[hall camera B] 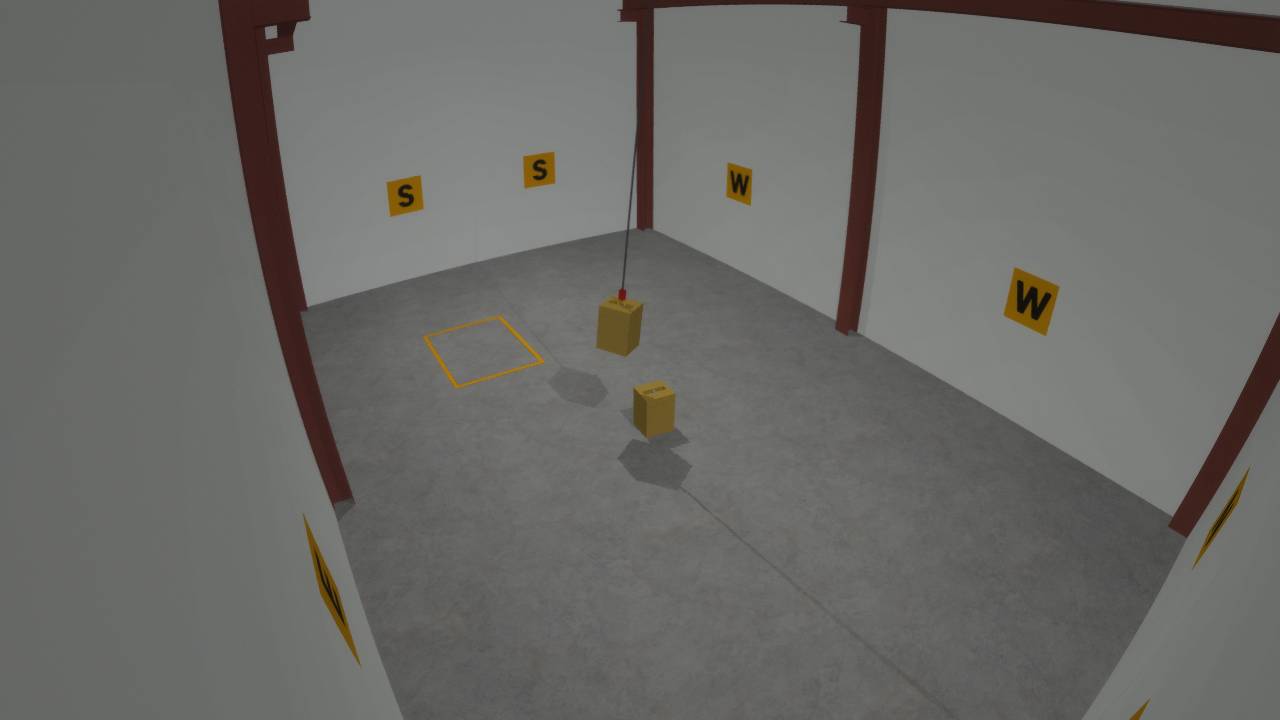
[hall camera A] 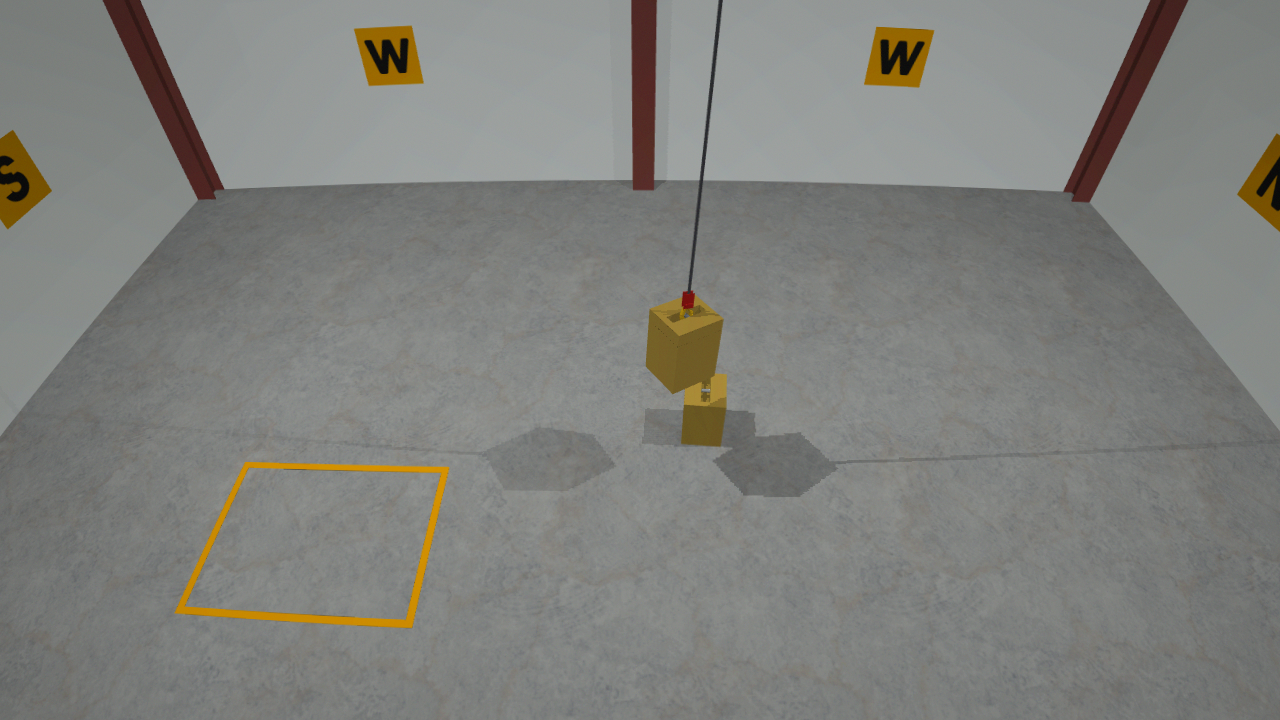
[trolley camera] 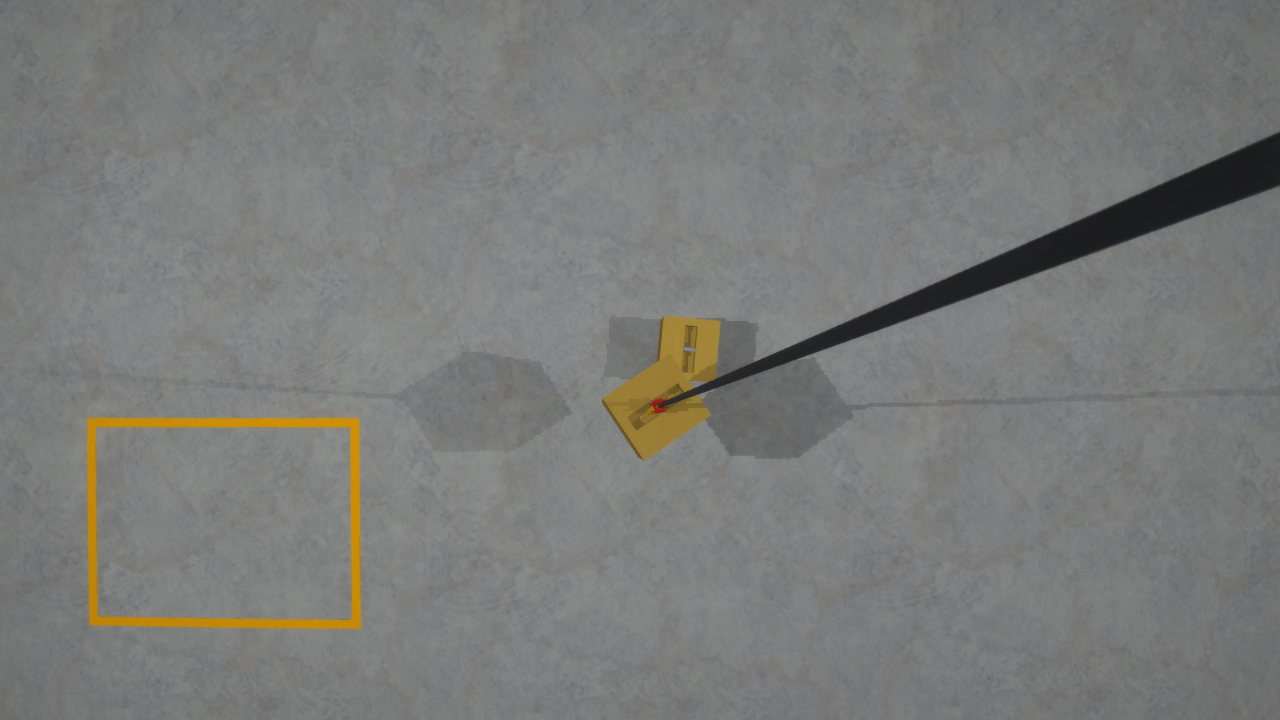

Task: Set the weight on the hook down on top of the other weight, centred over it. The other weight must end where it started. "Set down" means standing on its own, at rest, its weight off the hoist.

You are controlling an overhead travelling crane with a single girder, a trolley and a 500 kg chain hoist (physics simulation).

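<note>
The hoist's red hook [hall camera A: 688,300] [hall camera B: 622,294] [trolley camera: 658,406] holds a yellow block-shaped weight [hall camera A: 682,353] [hall camera B: 618,328] [trolley camera: 669,429] in the air. The other yellow weight [hall camera A: 703,425] [hall camera B: 654,413] [trolley camera: 673,340] stands upright on the floor, with a slot and a small bar in its top. In the trolley view the hung weight is below and slightly left of the standing one, turned relative to it, and covers its lower-left corner. In hall camera B a gap shows between the two. They are apart and not centred.
An orange rectangle [hall camera A: 429,546] [hall camera B: 441,362] [trolley camera: 355,523] is marked on the floor to the left. The black chain [hall camera A: 704,147] [hall camera B: 630,201] [trolley camera: 966,282] runs up from the hook. Red columns [hall camera A: 643,98] [hall camera B: 863,170] stand along the walls. Shadows of the hung weight lie on both sides.
</note>
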